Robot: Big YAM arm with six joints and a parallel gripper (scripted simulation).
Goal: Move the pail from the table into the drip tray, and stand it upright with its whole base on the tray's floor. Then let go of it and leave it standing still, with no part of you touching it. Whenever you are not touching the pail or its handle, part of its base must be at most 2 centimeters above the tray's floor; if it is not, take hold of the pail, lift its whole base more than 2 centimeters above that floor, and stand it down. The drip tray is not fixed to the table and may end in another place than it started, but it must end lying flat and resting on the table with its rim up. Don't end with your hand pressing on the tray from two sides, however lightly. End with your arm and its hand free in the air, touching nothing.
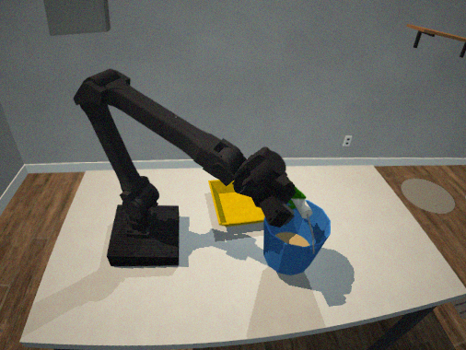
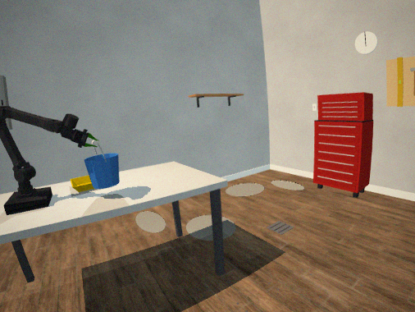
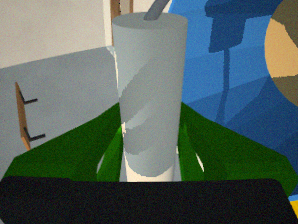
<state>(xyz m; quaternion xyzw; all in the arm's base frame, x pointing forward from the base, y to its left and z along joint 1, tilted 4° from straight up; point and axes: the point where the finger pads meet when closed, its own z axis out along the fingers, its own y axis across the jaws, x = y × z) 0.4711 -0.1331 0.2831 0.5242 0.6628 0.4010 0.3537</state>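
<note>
Right now the blue pail is 100 mm below my hand and 10 mm ahead of it. Round my hand: yellow drip tray (310 mm to the left, 300 mm below, 90 mm behind); pail handle (30 mm below).
</note>
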